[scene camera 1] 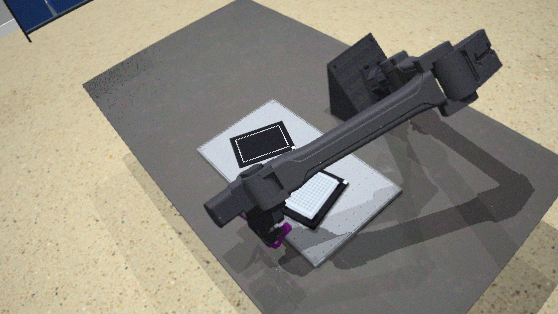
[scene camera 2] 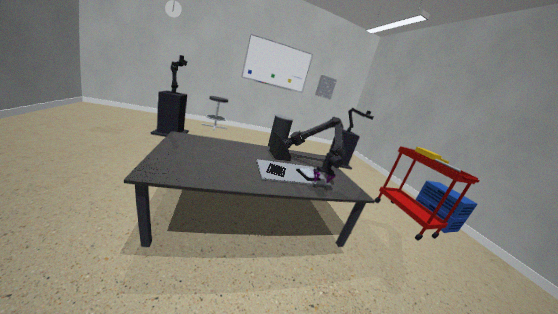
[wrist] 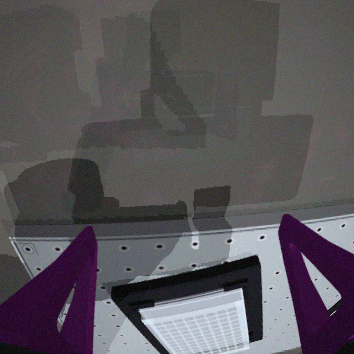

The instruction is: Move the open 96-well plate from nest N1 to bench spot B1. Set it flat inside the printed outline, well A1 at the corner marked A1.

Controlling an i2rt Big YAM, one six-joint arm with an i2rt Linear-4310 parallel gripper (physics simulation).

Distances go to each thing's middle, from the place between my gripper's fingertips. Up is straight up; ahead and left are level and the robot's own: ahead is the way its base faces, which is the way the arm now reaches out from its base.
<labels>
I see the white well plate (scene camera 1: 307,200) 16 cm behind my hand, 4 cm to the right of it and 2 cm below it. Also, from my hand: black pad with white outline (scene camera 1: 272,140) (28 cm to the right, 16 cm behind, 4 cm below).
</labels>
